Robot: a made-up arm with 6 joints. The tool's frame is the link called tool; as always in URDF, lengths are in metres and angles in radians. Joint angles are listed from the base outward. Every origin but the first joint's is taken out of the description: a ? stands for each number. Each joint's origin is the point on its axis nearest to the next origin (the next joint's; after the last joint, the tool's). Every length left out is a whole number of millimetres.
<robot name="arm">
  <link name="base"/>
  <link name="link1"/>
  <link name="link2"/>
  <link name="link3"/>
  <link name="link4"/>
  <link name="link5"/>
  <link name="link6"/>
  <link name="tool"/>
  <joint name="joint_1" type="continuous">
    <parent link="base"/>
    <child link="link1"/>
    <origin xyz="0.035 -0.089 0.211" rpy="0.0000 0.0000 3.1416"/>
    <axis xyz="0 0 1"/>
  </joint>
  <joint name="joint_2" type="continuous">
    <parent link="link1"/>
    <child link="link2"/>
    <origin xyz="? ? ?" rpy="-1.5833 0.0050 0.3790"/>
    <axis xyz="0 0 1"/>
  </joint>
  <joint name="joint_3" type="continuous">
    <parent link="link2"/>
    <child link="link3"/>
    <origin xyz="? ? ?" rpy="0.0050 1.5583 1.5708"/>
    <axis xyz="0 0 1"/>
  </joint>
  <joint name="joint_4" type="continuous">
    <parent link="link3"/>
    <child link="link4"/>
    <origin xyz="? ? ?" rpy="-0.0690 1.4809 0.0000"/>
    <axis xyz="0 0 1"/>
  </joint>
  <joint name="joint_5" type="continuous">
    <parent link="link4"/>
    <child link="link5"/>
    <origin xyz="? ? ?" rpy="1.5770 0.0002 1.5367"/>
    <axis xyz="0 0 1"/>
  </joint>
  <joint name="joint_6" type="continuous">
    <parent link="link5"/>
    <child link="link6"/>
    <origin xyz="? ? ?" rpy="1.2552 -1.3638 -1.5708"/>
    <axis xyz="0 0 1"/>
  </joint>
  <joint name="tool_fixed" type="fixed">
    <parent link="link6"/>
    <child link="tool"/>
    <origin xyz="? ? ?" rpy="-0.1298 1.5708 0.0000"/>
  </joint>
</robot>
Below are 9 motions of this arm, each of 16 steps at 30 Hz.
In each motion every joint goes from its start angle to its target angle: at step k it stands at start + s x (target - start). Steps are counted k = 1, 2, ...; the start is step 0. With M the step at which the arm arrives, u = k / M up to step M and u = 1 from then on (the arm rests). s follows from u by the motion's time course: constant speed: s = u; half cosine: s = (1 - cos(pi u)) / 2; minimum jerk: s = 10 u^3 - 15 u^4 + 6 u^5.
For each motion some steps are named. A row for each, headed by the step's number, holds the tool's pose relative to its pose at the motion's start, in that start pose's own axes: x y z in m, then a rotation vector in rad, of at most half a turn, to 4 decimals.
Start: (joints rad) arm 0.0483 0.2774 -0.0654 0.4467 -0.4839 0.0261
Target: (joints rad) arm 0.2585 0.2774 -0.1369 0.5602 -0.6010 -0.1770
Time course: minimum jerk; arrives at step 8
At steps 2, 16:
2: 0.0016 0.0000 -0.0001 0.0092 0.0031 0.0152
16: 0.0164 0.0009 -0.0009 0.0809 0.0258 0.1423

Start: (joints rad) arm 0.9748 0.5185 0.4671 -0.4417 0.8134 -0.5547
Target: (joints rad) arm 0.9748 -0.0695 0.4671 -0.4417 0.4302 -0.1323
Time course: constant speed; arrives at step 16
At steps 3, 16:
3: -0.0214 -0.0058 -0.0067 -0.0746 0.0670 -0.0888
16: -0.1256 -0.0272 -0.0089 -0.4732 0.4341 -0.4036

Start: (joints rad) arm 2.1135 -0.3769 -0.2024 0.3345 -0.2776 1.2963
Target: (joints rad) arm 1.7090 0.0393 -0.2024 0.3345 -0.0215 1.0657
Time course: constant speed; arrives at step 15
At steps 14, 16:
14: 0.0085 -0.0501 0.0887 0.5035 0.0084 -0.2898
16: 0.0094 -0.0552 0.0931 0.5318 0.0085 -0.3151

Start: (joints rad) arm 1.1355 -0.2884 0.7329 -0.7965 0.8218 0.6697
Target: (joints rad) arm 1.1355 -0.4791 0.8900 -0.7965 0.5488 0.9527
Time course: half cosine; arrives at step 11
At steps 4, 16:
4: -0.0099 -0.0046 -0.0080 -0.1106 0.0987 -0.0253
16: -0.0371 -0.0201 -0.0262 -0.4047 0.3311 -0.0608

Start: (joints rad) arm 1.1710 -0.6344 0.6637 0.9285 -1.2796 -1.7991
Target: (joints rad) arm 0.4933 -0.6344 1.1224 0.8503 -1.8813 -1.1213
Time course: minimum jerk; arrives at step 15
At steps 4, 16:
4: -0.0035 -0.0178 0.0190 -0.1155 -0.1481 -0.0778
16: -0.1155 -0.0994 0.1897 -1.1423 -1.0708 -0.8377

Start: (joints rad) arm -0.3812 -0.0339 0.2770 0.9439 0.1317 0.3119
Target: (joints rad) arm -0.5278 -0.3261 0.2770 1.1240 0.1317 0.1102
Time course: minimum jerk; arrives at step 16
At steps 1, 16:
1: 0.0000 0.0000 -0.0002 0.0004 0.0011 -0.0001
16: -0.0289 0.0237 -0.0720 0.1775 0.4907 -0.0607

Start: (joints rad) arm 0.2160 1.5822 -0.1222 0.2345 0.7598 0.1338
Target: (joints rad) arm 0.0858 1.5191 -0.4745 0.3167 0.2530 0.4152
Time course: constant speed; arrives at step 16
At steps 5, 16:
5: -0.0024 -0.0020 -0.0055 -0.1262 0.0653 -0.0525
16: -0.0099 -0.0097 -0.0163 -0.4293 0.2137 -0.1554

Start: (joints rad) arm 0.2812 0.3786 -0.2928 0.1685 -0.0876 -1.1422
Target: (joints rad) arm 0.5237 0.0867 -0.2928 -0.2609 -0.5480 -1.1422
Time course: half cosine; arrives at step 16
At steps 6, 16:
6: -0.0028 -0.0112 0.0081 0.0638 -0.0641 0.0107
16: -0.0086 -0.0368 0.0344 0.2305 -0.1998 -0.0113

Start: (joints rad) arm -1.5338 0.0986 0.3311 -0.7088 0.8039 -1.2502
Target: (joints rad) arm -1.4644 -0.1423 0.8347 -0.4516 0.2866 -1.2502
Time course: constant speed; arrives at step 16
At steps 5, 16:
5: 0.0025 -0.0136 0.0100 -0.0207 -0.1842 -0.2438
16: -0.0140 -0.0541 0.0449 -0.1962 -0.6012 -0.7387

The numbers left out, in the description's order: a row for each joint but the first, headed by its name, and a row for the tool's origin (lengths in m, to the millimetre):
joint_2: 0.191 0.162 0.000
joint_3: -0.094 0.165 0.000
joint_4: 0.016 0.012 0.000
joint_5: -0.013 -0.023 0.000
joint_6: 0.058 0.032 0.000
tool: -0.023 0.012 0.000

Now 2 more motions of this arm.
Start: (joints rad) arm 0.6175 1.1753 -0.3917 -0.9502 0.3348 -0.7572
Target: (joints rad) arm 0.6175 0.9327 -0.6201 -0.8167 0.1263 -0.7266
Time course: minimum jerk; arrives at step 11
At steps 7, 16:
7: -0.0262 0.0243 0.0090 0.1630 0.1110 -0.2510
16: -0.0342 0.0326 0.0126 0.2128 0.1530 -0.3398

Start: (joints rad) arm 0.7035 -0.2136 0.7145 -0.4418 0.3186 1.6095
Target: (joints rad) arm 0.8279 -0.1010 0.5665 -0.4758 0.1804 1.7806
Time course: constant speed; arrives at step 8
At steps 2, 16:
2: 0.0090 -0.0034 0.0015 0.0000 -0.0189 -0.0382
16: 0.0342 -0.0148 0.0068 0.0093 -0.0665 -0.1473

